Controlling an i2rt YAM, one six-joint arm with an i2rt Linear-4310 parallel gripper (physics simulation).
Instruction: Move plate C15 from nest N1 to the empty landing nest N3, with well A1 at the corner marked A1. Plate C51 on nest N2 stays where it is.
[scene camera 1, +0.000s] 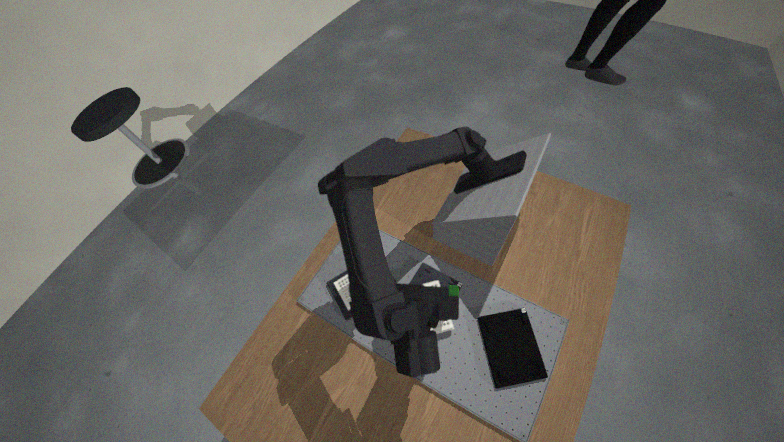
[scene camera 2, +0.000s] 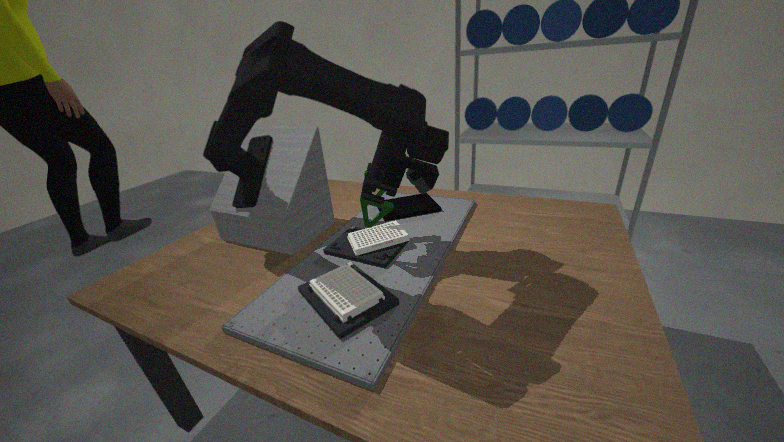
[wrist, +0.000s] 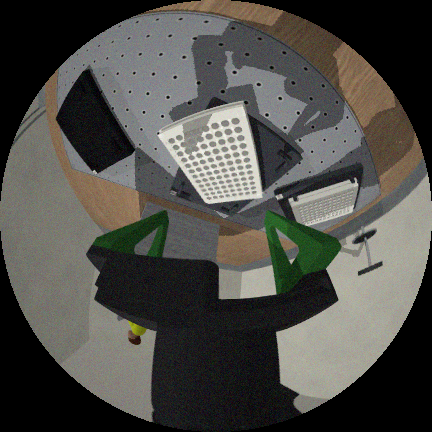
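A white well plate (scene camera 2: 378, 237) (wrist: 220, 160) (scene camera 1: 443, 325) lies askew across the middle dark nest (scene camera 2: 387, 259) (wrist: 275, 150), turned against the nest's edges. A second white plate (scene camera 2: 345, 291) (wrist: 330, 202) (scene camera 1: 344, 288) sits squarely in another dark nest (scene camera 2: 343, 329) (wrist: 320, 177). A third nest (scene camera 1: 513, 348) (scene camera 2: 414, 207) (wrist: 95, 120) is black and bare, with a small light mark at one corner. The plate and nest numbers are not legible. My gripper (scene camera 2: 371, 219) (wrist: 216, 215) is open and empty, above and beside the askew plate. In scene camera 1 the arm hides much of the middle nest.
The nests stand on a grey perforated board (scene camera 1: 466, 373) (scene camera 2: 307, 334) (wrist: 150, 75) on a wooden table (scene camera 1: 581, 219) (scene camera 2: 549, 219). A grey wedge block (scene camera 2: 312, 192) (wrist: 192, 235) beside the board bears the arm's base. A stool (scene camera 1: 104, 114), a person (scene camera 2: 49, 126) and a shelf rack (scene camera 2: 458, 109) stand beyond the table.
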